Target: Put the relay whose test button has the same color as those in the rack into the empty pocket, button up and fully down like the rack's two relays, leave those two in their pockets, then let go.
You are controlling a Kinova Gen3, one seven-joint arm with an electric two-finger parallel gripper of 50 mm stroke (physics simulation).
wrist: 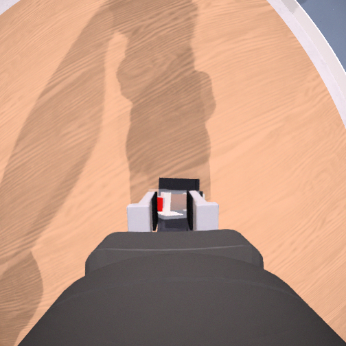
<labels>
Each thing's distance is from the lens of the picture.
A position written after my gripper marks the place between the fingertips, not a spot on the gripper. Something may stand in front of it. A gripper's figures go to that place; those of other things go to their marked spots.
my gripper (171, 204): 0.18 m
black rack (167, 183): 0.18 m
</labels>
